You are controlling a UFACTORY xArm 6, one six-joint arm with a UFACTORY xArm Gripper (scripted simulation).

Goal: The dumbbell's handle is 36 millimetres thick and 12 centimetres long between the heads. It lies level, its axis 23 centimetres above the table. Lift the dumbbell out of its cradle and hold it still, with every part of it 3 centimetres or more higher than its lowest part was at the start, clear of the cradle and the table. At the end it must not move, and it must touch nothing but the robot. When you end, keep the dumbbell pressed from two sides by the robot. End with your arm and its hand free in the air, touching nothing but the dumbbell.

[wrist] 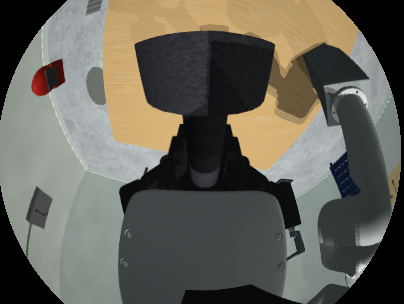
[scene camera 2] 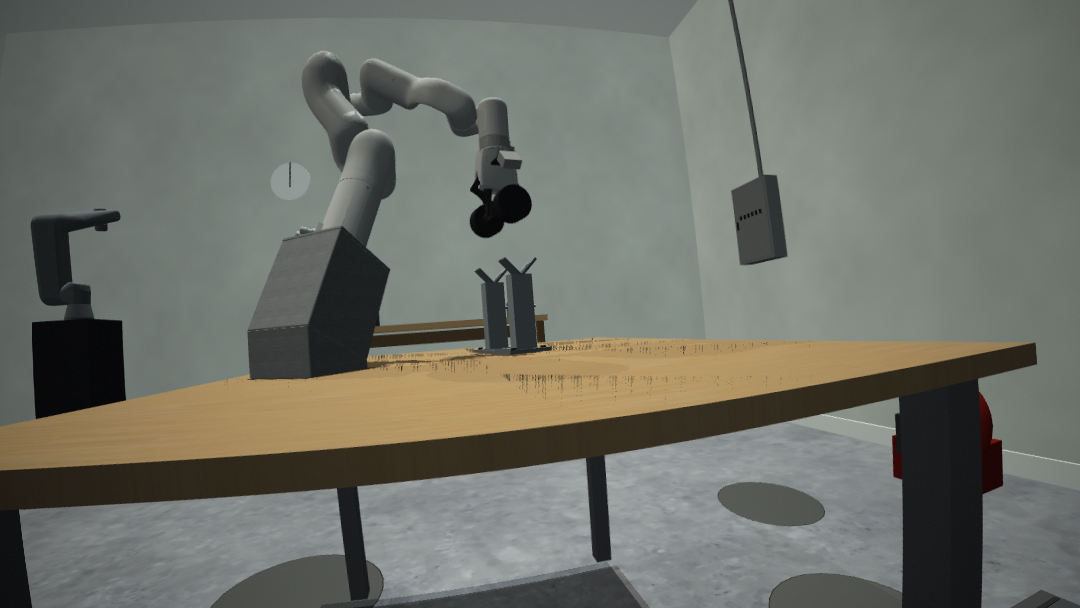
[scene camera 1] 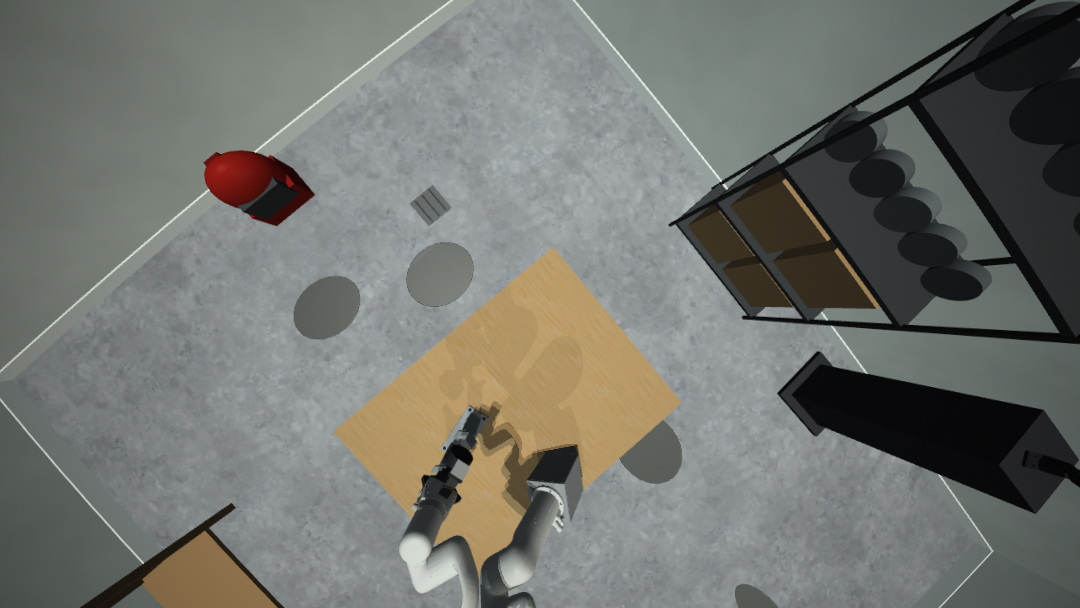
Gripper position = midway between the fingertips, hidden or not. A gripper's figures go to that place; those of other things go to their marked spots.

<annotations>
My gripper (scene camera 2: 499,219) is 1.09 m from the lens. A black dumbbell (scene camera 2: 511,204) is 1.00 m from the lens.
</annotations>
